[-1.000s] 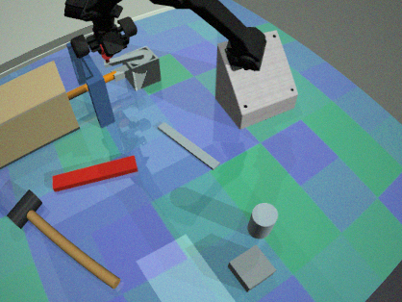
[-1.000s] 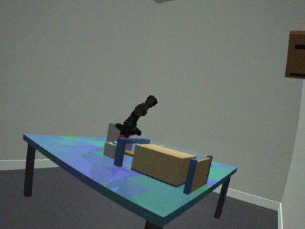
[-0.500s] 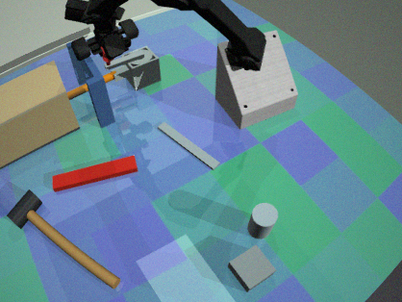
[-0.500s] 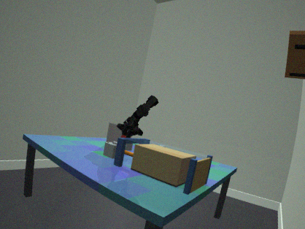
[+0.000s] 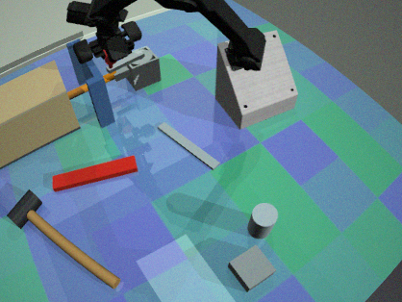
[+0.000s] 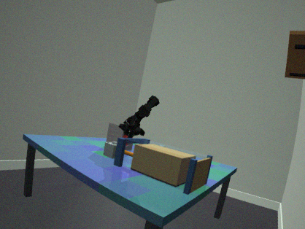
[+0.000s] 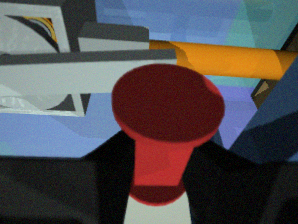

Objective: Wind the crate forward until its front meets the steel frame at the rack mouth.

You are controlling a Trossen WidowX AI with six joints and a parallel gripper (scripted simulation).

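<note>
The crank handle lies 4 cm behind my gripper tip, 3 cm below it and 1 cm to the left of it. From my gripper tip the other things lie so: red knob (2 cm to the left); red bar (29 cm to the left, 15 cm ahead, 13 cm below); grey winch (11 cm behind, 10 cm below, 2 cm to the right).
</note>
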